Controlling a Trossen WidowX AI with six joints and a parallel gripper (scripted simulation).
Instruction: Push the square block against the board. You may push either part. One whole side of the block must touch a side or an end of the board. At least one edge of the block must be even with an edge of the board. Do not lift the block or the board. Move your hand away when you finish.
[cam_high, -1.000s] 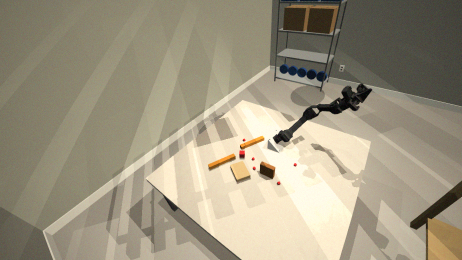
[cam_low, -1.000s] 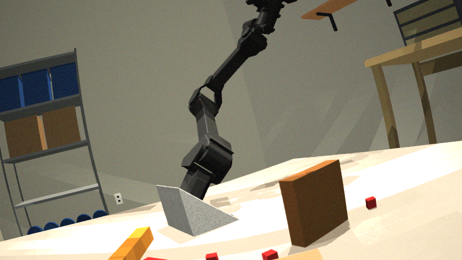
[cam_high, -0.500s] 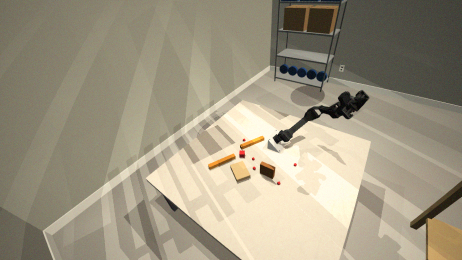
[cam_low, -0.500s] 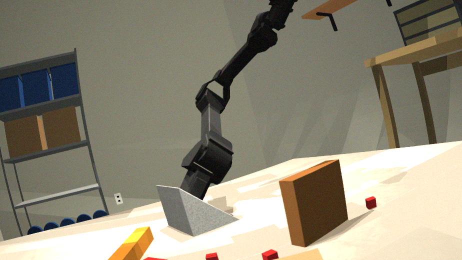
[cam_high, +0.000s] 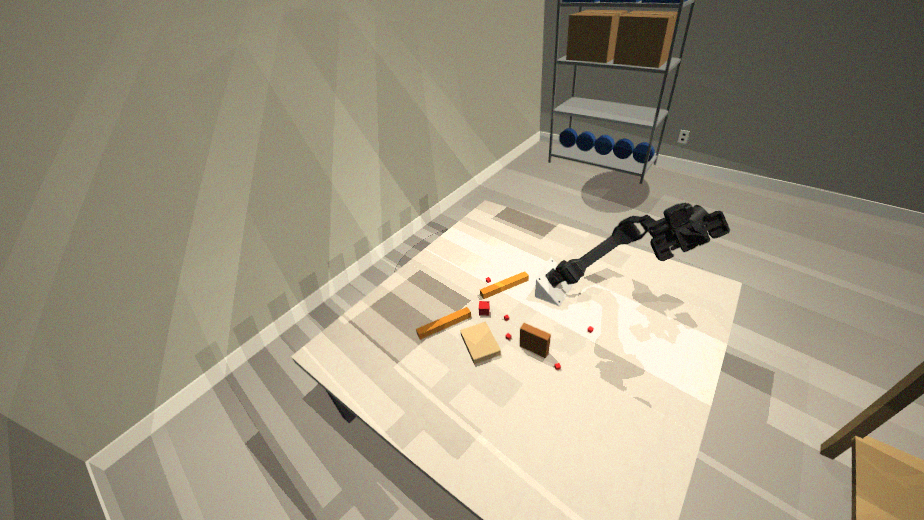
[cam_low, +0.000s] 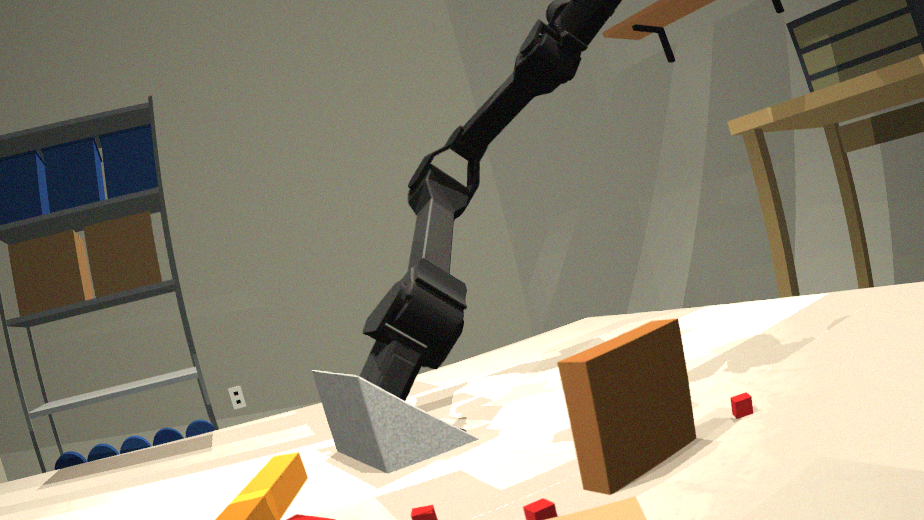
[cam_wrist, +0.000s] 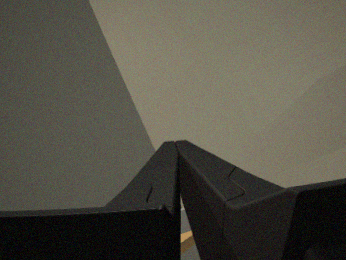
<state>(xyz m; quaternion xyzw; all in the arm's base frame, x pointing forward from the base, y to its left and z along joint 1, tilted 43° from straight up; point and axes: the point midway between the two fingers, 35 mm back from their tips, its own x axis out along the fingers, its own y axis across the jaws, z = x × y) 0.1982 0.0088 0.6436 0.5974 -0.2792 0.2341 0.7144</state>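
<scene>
Right now my gripper tip is 13 cm short of the orange-brown square block, 36 cm to the left of it and 52 cm above it. Also, from my gripper tip: red cube: 10 cm ahead, 61 cm to the right, 55 cm below; tan square block: 23 cm ahead, 52 cm to the right, 55 cm below.
</scene>
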